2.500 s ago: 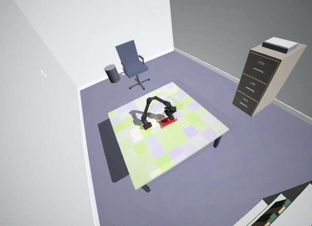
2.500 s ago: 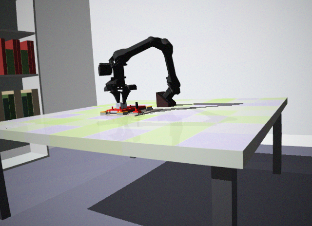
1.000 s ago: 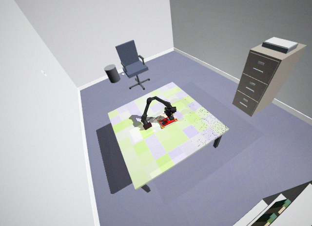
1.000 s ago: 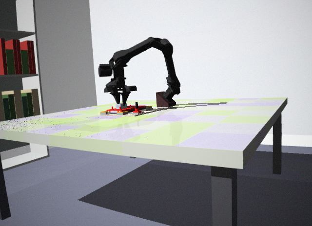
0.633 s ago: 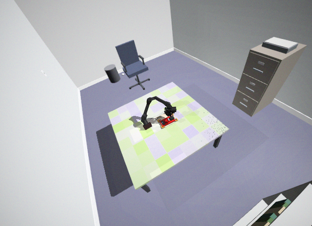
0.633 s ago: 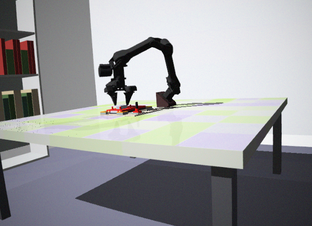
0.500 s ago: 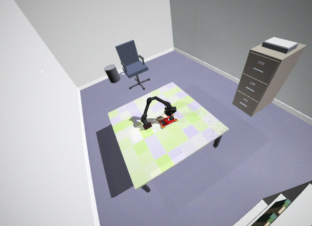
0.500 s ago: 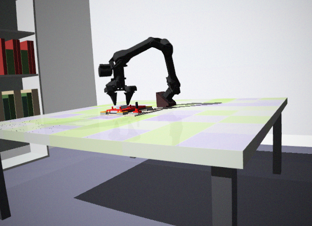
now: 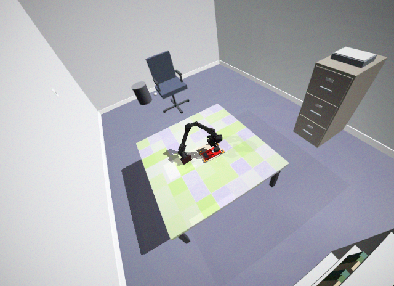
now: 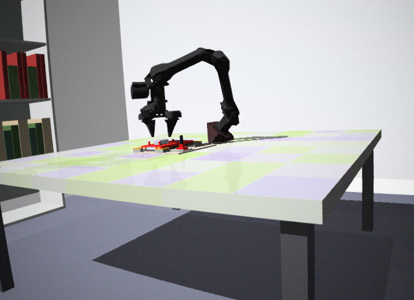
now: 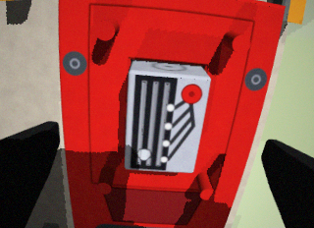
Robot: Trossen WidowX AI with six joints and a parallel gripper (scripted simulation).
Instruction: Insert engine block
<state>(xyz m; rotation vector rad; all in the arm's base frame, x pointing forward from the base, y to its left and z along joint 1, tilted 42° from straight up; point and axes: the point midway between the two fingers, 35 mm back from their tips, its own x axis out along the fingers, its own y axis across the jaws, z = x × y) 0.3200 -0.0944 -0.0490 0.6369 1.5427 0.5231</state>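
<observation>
My gripper tip is 30 mm above the grey engine block. Also, from my gripper tip: short black post (40 mm ahead, 120 mm to the left, 20 mm below).
</observation>
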